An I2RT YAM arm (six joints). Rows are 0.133 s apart.
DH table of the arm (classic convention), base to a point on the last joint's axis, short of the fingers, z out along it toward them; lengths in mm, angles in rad. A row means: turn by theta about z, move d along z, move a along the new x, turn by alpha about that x. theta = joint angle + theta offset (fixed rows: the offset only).
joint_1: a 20, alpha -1.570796, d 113.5, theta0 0
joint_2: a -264, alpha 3.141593, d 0, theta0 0
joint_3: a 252.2, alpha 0, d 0, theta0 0.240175
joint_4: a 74, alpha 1.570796, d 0, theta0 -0.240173
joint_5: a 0, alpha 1.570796, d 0, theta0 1.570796
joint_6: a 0, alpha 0, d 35.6, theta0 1.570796
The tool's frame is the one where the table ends.
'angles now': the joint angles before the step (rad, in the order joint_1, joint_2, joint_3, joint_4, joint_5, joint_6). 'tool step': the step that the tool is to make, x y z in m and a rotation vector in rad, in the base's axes. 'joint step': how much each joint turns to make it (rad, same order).
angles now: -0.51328, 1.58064, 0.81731, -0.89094, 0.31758, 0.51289
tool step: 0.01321, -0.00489, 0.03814, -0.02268, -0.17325, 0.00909
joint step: -0.00001, -0.08469, 0.08851, -0.00840, -0.06523, -0.00954
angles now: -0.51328, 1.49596, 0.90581, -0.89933, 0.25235, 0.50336
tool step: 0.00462, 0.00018, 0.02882, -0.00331, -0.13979, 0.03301
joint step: 0.00000, -0.07132, 0.05037, 0.00688, -0.06981, -0.02366
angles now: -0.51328, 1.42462, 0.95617, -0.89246, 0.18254, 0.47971
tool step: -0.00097, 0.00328, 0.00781, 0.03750, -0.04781, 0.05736
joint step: 0.00002, -0.02899, 0.00612, -0.00535, -0.06752, -0.04386
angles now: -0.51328, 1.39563, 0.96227, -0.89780, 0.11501, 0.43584
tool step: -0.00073, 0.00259, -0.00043, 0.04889, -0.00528, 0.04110
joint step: 0.00002, -0.00075, 0.00001, -0.01755, -0.05340, -0.02974
